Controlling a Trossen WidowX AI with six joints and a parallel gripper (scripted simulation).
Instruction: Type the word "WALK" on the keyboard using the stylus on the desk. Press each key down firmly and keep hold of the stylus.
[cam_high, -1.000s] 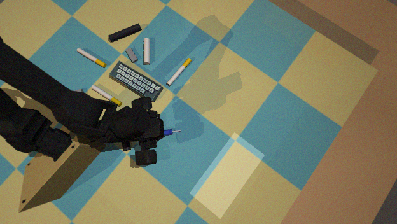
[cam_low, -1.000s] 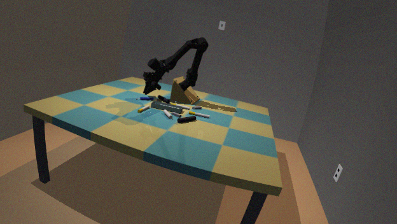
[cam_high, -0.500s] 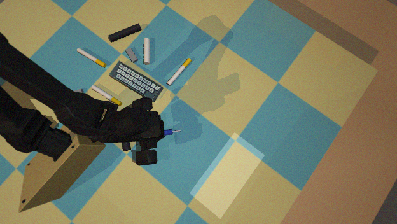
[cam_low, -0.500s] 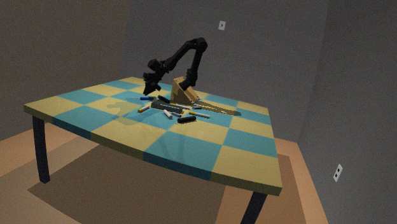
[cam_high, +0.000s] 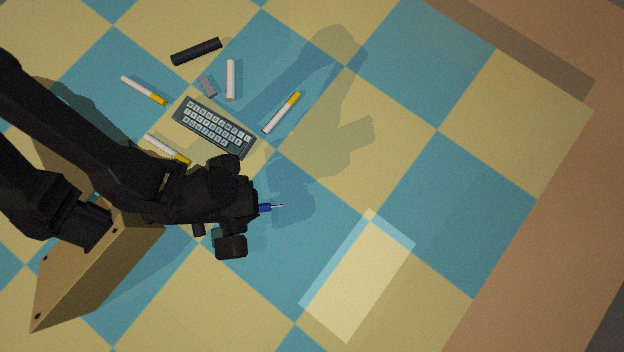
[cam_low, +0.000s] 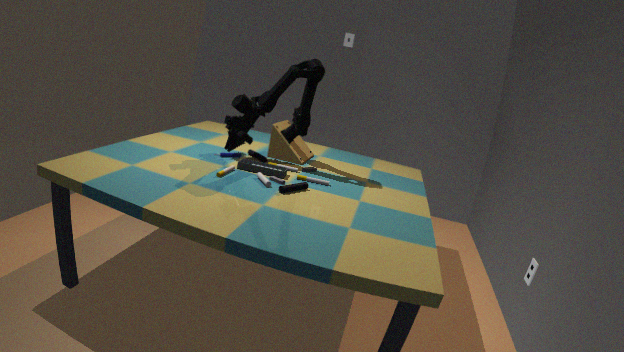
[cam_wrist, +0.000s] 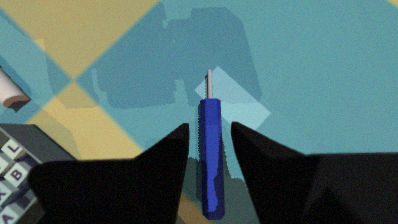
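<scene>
Right now the stylus is 20 mm below my gripper tip, 10 mm to the right of it and 10 mm ahead of it. From my gripper tip the other things lie so: small grey block (340 mm to the left, 90 mm behind, 20 mm below); white cylinder (240 mm to the left, 190 mm ahead, 20 mm below).
</scene>
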